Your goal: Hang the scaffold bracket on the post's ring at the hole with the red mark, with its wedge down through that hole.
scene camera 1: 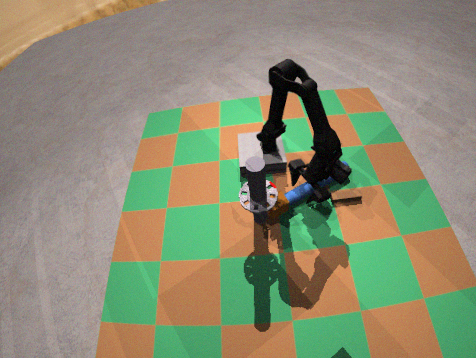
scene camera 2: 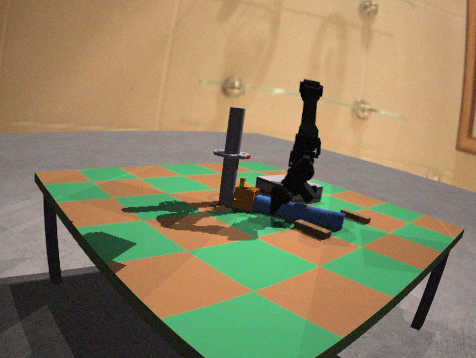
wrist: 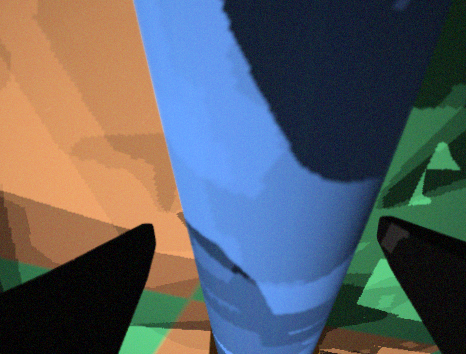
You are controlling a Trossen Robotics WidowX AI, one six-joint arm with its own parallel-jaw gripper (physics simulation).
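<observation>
The scaffold bracket is a blue tube [scene camera 1: 301, 192] [scene camera 2: 322, 215] [wrist: 260, 200] with an orange head [scene camera 1: 278, 207] [scene camera 2: 246, 199]. It lies low over the table, its head beside the post's foot. A small yellow-orange wedge [scene camera 2: 243, 181] stands up from the head. The grey post [scene camera 1: 257, 186] [scene camera 2: 233, 131] stands upright and carries a pale ring [scene camera 1: 244, 204] [scene camera 2: 218, 153] with holes. The red mark [scene camera 1: 273, 185] [scene camera 2: 248, 157] is on the ring's side towards the arm. My gripper [scene camera 1: 308, 191] [scene camera 2: 281, 201] [wrist: 265, 230] is open, its fingers on either side of the tube, with gaps in the wrist view.
One brown block [scene camera 1: 347, 199] [scene camera 2: 312, 229] lies beside the tube, and another brown block [scene camera 2: 355, 216] lies near its far end. The arm's grey base [scene camera 1: 248, 149] [scene camera 2: 268, 181] stands behind the post. The table [scene camera 1: 190, 295] [scene camera 2: 260, 260] has green and orange squares.
</observation>
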